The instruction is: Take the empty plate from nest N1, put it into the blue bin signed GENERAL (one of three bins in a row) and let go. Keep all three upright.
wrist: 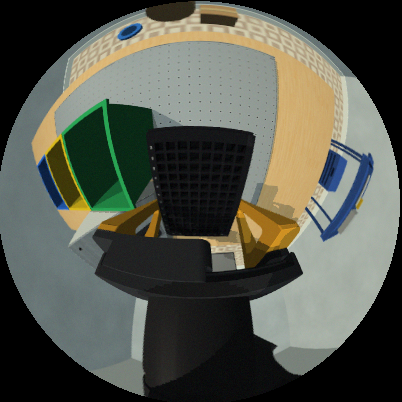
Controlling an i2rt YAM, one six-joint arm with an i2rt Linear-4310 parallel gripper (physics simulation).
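Places are measured from the arm's base along level axes (x up, y ahead, z left), in centimetres.
Pixels of known places: gripper, between the fingertips: [198,202].
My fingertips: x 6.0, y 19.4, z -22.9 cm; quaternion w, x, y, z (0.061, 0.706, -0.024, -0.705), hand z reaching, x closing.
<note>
Ahead of a thing's pixels: the offset from my fingertips to its top centre. Level surfaces: height alone.
My gripper [198,202] is shut on the black plate @(dy +1.5, dx +1.5, dz -0.2 cm) [201,175], with an orange finger on each long side. The plate's face with its grid of square wells shows in the middle of the wrist view, and its far end points up the view, over the grey board. Three bins stand in a row at the left. The green bin @(dy +6.7, dx -2.9, dz +16.7 cm) [132,145] is nearest to the plate, the yellow bin @(dy +7.9, dx -2.9, dz +29.9 cm) [64,167] is beyond it, and the blue bin @(dy +9.2, dx -2.9, dz +43.0 cm) [50,182] is farthest left. The bins' signs and nest N1 do not show.
The grey perforated board @(dx -21.0 cm) [220,80] lies on the wooden table @(dx -22.2 cm) [305,115]. A pale grey block [90,235] shows at the lower left, beside the left finger. Beyond the table are a blue round object [130,31], a wooden box [218,15] and a blue frame-like object [350,200] at the right.
</note>
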